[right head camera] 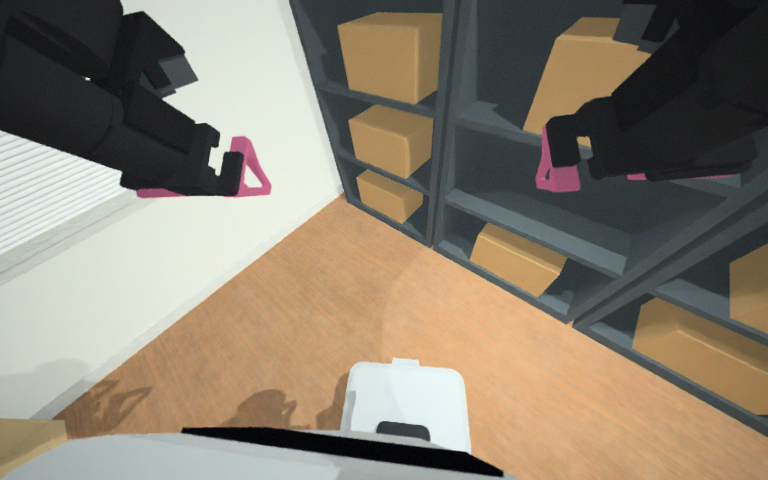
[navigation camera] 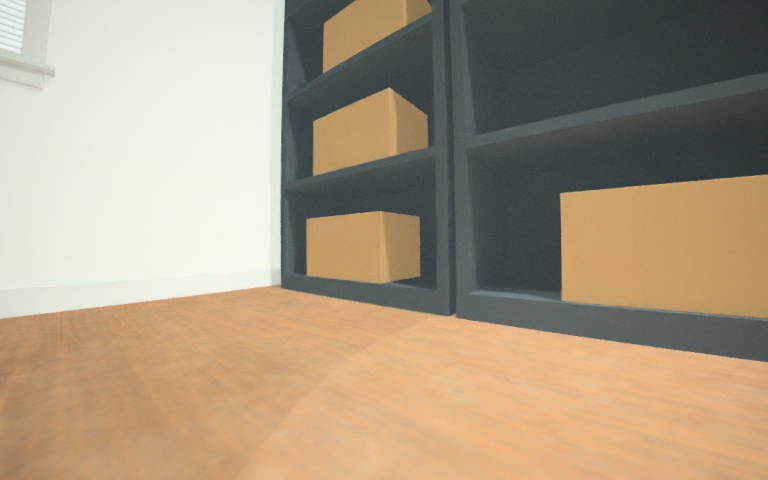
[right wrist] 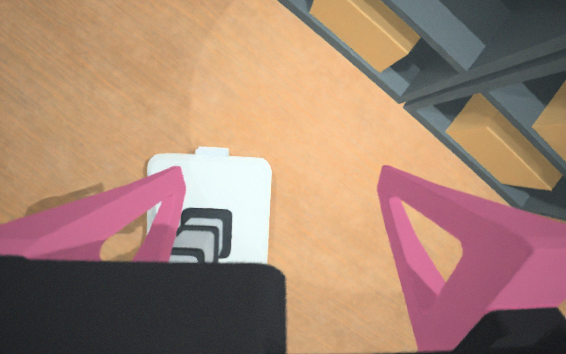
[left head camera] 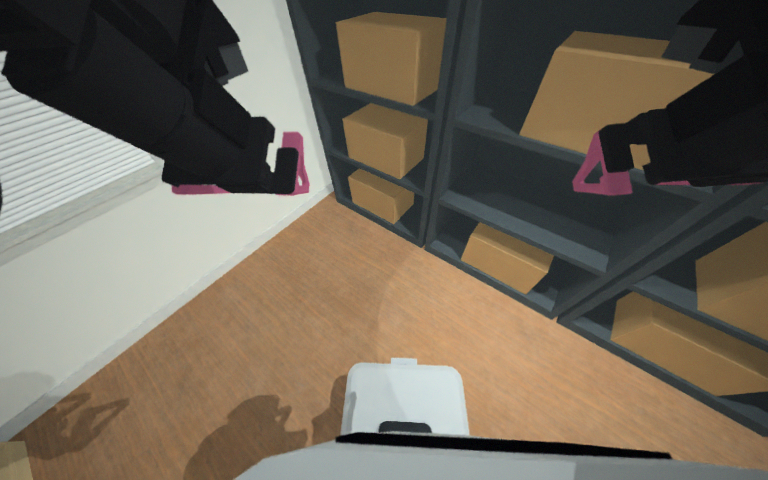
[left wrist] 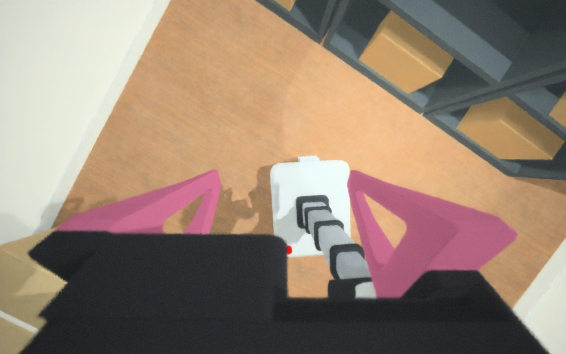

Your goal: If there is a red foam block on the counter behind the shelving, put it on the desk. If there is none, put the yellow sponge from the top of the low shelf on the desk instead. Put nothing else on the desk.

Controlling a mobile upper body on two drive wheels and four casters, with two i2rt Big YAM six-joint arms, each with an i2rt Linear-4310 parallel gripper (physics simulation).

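Places are measured from the left arm's base along level axes (x up, y left, z back), in centimetres.
Pixels of known places: left gripper, between the fingertips: (right head camera: 239, 190) (left head camera: 274, 187) (left wrist: 283, 177); right gripper, between the fingertips: (right head camera: 582, 178) (right wrist: 281, 176) (left head camera: 614, 182).
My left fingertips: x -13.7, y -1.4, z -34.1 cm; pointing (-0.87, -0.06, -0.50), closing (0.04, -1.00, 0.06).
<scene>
Ahead of a thing's pixels: the offset from my left fingertips to its middle. "pt": to the spot under its first point.
My left gripper (left wrist: 283, 177) is open, with nothing between its pink fingers, high above the floor. My right gripper (right wrist: 281, 176) is also open and empty. Tall dark grey shelving @[pt dx -10.2, dy -35.5, dz -84.3 cm] (left head camera: 447, 67) (right head camera: 447, 84) (navigation camera: 458, 169) stands ahead and to the right, beyond both grippers. A red foam block, a yellow sponge, the low shelf, the counter and the desk cannot be made out in these views.
Cardboard boxes @[pt dx -12.7, dy -6.5, dz -106.9 cm] (left head camera: 376, 59) (right head camera: 379, 59) (navigation camera: 351, 135) stand in the shelving. A white wall (left head camera: 186, 254) (navigation camera: 141, 158) with a window blind (left head camera: 56, 147) runs along the left. A tan surface (right head camera: 31, 444) (left wrist: 25, 275) shows at lower left. My white base (left head camera: 404, 396) (right wrist: 245, 200) is below.
</scene>
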